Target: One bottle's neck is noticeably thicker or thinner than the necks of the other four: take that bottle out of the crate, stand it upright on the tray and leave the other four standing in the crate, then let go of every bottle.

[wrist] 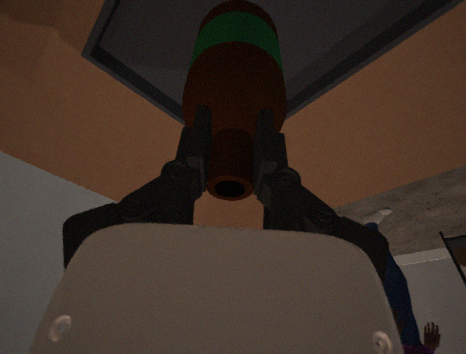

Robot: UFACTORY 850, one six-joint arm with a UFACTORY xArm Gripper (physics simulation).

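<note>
A brown bottle (234,80) with a green band is in the upper middle of the wrist view, its neck and open mouth toward the camera. My gripper (233,126) is shut on the bottle's neck, one finger on each side. The dark grey tray (135,75) with a raised rim lies beyond the bottle, which covers its near corner. Whether the bottle's base touches the tray is hidden by its body. The crate and the other four bottles do not show in this view.
An orange-brown table top (380,135) surrounds the tray's near corner. A pale floor area shows at the lower left. A grey stone-like surface (425,210) and part of a person in blue (400,285) show at the right, beyond the table's edge.
</note>
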